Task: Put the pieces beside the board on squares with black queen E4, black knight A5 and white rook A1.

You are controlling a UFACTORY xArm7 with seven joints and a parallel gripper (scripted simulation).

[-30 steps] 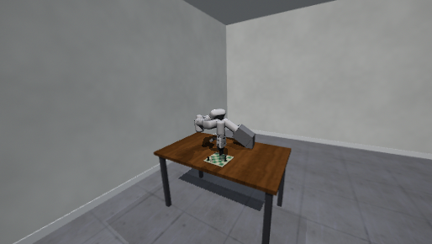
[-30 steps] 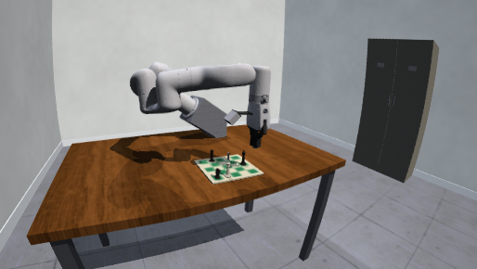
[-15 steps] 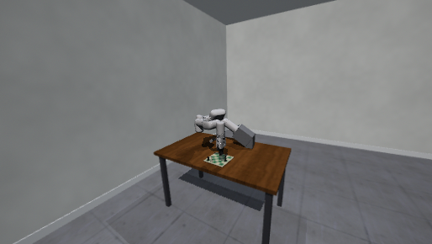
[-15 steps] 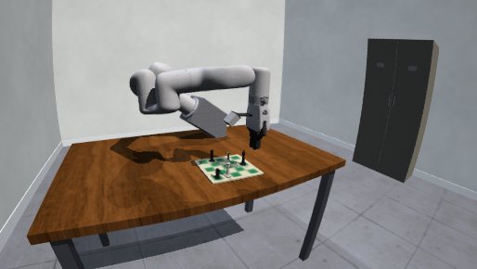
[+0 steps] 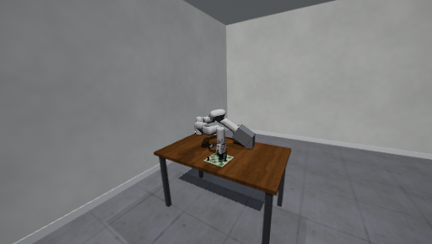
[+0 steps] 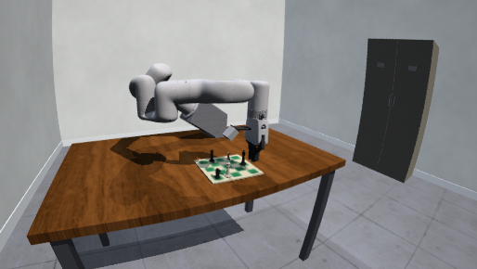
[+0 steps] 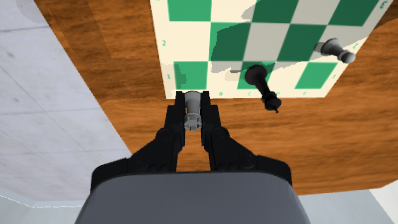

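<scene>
Now: the black queen 7 cm behind my hand, 4 cm below it and 1 cm to the left of it. Round my hand: white rook (1 cm below); then cream board (8 cm behind, 7 cm to the right, 7 cm below); then black knight (15 cm to the right, 5 cm below, 1 cm behind).
</scene>
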